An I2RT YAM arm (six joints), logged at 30 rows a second.
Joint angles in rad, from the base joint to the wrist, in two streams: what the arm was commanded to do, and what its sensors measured. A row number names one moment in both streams.
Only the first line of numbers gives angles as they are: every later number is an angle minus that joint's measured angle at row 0.
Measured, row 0:
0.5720 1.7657 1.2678 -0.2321 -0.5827 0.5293
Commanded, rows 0 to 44:
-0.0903 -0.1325 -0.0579 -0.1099 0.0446 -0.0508
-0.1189 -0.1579 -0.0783 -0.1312 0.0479 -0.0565
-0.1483 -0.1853 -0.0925 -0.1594 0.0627 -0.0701
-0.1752 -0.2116 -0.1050 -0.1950 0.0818 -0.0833
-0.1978 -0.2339 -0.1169 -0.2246 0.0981 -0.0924
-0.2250 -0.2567 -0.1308 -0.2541 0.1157 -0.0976
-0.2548 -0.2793 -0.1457 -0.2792 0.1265 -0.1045
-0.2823 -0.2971 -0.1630 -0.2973 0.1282 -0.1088
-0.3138 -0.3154 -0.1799 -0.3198 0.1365 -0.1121
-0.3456 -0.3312 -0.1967 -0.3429 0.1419 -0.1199
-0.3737 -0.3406 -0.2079 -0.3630 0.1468 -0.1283
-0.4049 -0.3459 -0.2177 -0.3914 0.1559 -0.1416
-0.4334 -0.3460 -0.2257 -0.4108 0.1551 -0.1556
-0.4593 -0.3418 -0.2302 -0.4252 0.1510 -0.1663
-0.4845 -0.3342 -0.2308 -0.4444 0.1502 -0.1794
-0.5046 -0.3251 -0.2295 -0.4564 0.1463 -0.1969
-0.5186 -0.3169 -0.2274 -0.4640 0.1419 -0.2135
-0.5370 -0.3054 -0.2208 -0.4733 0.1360 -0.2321
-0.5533 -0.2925 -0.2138 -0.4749 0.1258 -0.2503
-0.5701 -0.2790 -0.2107 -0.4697 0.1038 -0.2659
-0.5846 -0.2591 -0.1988 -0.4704 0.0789 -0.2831
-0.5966 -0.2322 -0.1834 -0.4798 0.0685 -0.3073
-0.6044 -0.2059 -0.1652 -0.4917 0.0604 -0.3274
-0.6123 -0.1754 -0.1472 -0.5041 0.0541 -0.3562
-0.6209 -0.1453 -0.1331 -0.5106 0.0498 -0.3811
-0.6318 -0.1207 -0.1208 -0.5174 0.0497 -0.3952
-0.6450 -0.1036 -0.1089 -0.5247 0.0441 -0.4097
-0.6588 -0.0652 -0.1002 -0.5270 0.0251 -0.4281
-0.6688 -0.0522 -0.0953 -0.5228 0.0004 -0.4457
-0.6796 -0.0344 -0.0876 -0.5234 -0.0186 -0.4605
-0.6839 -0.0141 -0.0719 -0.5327 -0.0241 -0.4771
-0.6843 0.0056 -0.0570 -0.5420 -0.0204 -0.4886
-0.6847 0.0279 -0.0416 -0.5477 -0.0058 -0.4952
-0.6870 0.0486 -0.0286 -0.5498 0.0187 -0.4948
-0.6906 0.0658 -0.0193 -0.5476 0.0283 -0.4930
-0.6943 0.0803 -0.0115 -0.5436 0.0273 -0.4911
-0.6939 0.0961 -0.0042 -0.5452 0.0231 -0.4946
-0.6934 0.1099 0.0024 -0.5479 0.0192 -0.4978
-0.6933 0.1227 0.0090 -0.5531 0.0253 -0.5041
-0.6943 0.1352 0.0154 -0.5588 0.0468 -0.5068
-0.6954 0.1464 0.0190 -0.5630 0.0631 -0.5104
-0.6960 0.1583 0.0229 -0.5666 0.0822 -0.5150
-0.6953 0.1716 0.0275 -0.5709 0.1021 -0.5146
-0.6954 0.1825 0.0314 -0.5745 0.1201 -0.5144
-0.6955 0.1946 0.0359 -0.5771 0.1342 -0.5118
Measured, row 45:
-0.6912 0.1537 0.0183 -0.5326 0.0523 -0.4910
